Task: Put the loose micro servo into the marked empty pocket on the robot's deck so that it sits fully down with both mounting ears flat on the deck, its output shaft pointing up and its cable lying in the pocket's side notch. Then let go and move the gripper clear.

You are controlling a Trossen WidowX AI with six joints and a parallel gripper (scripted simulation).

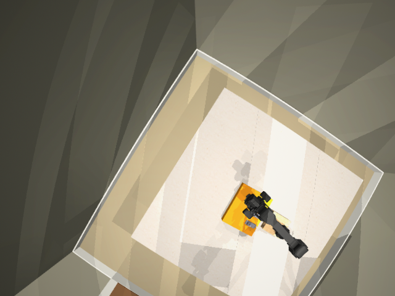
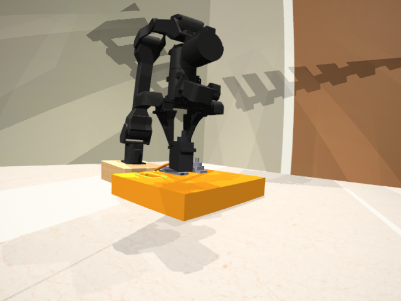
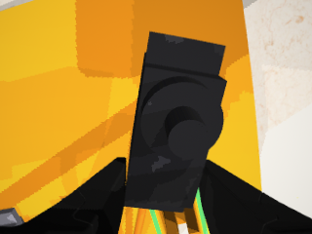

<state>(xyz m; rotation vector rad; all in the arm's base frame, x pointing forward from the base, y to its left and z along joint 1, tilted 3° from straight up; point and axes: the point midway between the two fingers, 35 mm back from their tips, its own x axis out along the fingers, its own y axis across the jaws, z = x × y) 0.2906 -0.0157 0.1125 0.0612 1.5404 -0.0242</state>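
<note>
Now: the yellow-orange deck 10 cm below my gripper tip and 8 cm to the left of it.
</note>
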